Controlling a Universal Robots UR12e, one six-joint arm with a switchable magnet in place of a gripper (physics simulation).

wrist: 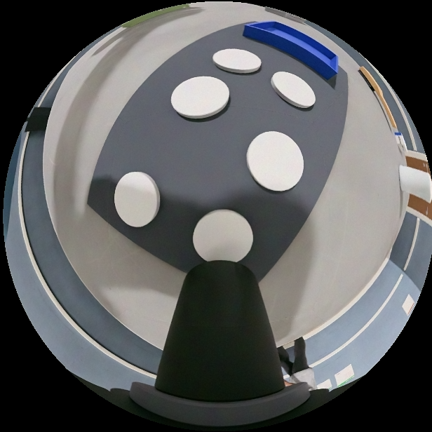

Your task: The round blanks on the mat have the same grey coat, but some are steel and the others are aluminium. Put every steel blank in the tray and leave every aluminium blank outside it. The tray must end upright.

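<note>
Six round pale grey blanks lie flat and apart on the dark mat (pixel 175 155). One blank (pixel 223 232) is nearest the magnet, one (pixel 137 199) is at the left, one (pixel 275 161) is right of centre, and one (pixel 200 97) is upper left. Two more blanks (pixel 237 60) (pixel 293 89) lie nearer the blue tray (pixel 300 49), which stands upright at the mat's far end. My magnet (pixel 220 265) holds no blank. Its dark tip hides the lower rim of the nearest blank; the exact gap is hidden. The coats look alike, so steel and aluminium cannot be told apart.
The mat lies on a grey table top (pixel 345 200). A green object (pixel 155 16) is at the far left edge, a wooden-coloured piece (pixel 380 95) at the right, and a white cylinder (pixel 416 182) at the right edge. A person (pixel 301 367) shows at the lower right.
</note>
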